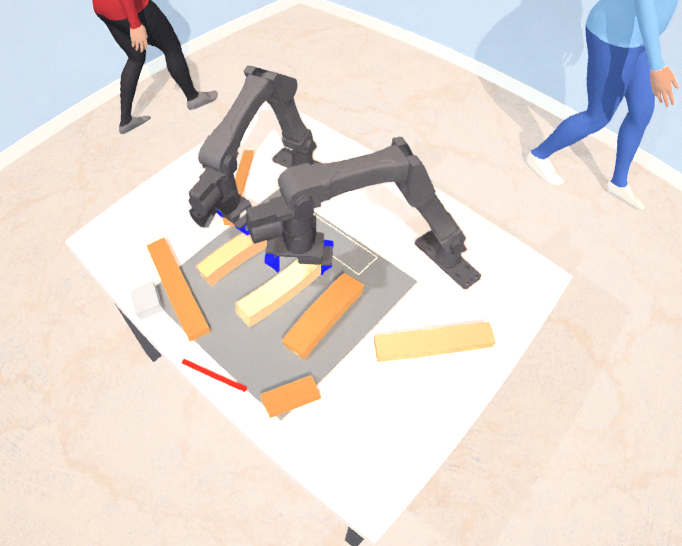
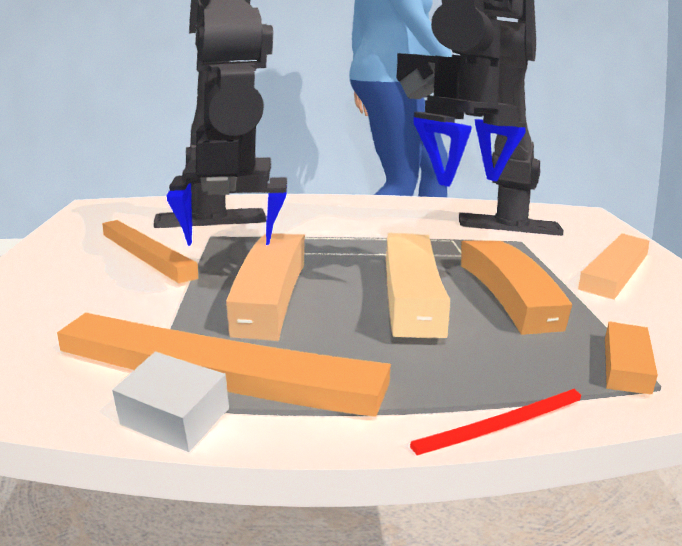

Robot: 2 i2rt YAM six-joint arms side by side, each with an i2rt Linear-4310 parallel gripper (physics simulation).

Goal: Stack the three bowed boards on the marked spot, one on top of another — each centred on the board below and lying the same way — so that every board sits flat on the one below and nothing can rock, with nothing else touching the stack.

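Seen in the pictures: left gripper, fingertip midpoint: point(image 1: 299, 271) point(image 2: 469, 182); right gripper, fingertip midpoint: point(image 1: 236, 225) point(image 2: 228, 243); left arm's base at its link origin: point(image 1: 447, 260) point(image 2: 511, 226); right arm's base at its link origin: point(image 2: 208, 220).
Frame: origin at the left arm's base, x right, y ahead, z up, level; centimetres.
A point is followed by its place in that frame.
Three bowed boards lie apart on the grey mat point(image 1: 227, 346) @(y 60.1, x 13.5, z 0.6 cm) point(image 2: 483, 364) @(y 56.5, x 10.4, z 0.6 cm): a light orange one point(image 1: 230, 260) @(y 47.3, x 31.3, z 5.4 cm) point(image 2: 264, 284) @(y 51.5, x 32.9, z 5.4 cm) at left, a pale yellow one point(image 1: 278, 292) @(y 42.7, x 16.4, z 4.5 cm) point(image 2: 418, 284) @(y 46.4, x 17.4, z 4.7 cm) in the middle, a darker orange one point(image 1: 324, 315) @(y 38.2, x 4.2, z 5.2 cm) point(image 2: 517, 284) @(y 44.6, x 5.9, z 4.8 cm) at right. The thin outline of the marked spot point(image 1: 346, 236) @(y 16.8, x 22.4, z 0.7 cm) point(image 2: 352, 254) @(y 25.2, x 26.5, z 0.6 cm) is at the mat's far edge, partly hidden. My left gripper point(image 1: 300, 268) @(y 39.0, x 12.0, z 14.8 cm) point(image 2: 469, 182) @(y 39.0, x 12.0, z 14.8 cm) is open and empty, above the far end of the pale yellow board. My right gripper point(image 1: 232, 221) @(y 40.0, x 40.2, z 5.8 cm) point(image 2: 228, 244) @(y 40.0, x 40.2, z 5.8 cm) is open and empty, low near the light orange board's far end.
A long orange board point(image 1: 179, 290) @(y 62.2, x 33.5, z 2.7 cm) point(image 2: 227, 358) @(y 63.3, x 33.6, z 2.7 cm) lies beside a grey block point(image 1: 146, 299) @(y 70.9, x 35.5, z 4.0 cm) point(image 2: 170, 386) @(y 71.6, x 36.1, z 4.0 cm). A red stick point(image 1: 214, 375) @(y 66.8, x 8.8, z 0.9 cm) point(image 2: 494, 422) @(y 67.8, x 10.2, z 0.9 cm), short orange block point(image 1: 290, 395) @(y 55.8, x -6.4, z 2.8 cm) point(image 2: 630, 352) @(y 57.3, x -5.6, z 2.8 cm), thin orange bar point(image 1: 244, 170) @(y 25.5, x 60.8, z 2.3 cm) point(image 2: 147, 250) @(y 34.4, x 54.2, z 2.4 cm) and pale plank point(image 1: 435, 341) @(y 21.2, x -16.3, z 2.6 cm) point(image 2: 614, 264) @(y 26.5, x -13.1, z 2.6 cm) lie around the boards.
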